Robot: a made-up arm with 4 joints.
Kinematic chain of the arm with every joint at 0, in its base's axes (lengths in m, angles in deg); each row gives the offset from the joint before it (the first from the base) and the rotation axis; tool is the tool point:
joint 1: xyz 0 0 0.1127 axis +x
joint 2: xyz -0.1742 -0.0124 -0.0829 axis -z
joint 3: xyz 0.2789 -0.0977 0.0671 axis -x
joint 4: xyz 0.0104 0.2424 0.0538 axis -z
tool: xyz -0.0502 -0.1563 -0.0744
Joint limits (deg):
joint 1: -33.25..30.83
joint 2: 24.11..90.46
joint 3: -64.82..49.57
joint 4: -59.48..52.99
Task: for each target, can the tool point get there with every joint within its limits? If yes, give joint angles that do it. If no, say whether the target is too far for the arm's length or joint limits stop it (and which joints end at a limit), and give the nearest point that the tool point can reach.
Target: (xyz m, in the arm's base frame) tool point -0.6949 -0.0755 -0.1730
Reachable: no: joint limits stop it (at a limit: joint 1, joint 2, joint 3) | nearest point -0.2361 -0.1795 -0.1016 | short by 0.476 m
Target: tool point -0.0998 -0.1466 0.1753
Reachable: yes | joints -18.17 78.76 -19.90 35.24
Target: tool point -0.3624 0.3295 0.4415
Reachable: no: joint limits stop it (at a limit: joint 1, joint 2, joint 3, joint 4) | nearest point -0.1742 -0.0426 0.3152 | short by 0.436 m
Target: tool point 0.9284 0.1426 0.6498
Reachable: no: too far | nearest point 0.1790 -0.1211 0.2903 | short by 0.872 m
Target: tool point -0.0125 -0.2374 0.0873
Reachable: yes | joints -0.94 50.63 -5.15 -13.21
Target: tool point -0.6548 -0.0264 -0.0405
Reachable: no: joint limits stop it (at a limit: joint 1, joint 2, joint 3) | nearest point -0.2282 -0.1463 -0.0921 | short by 0.446 m
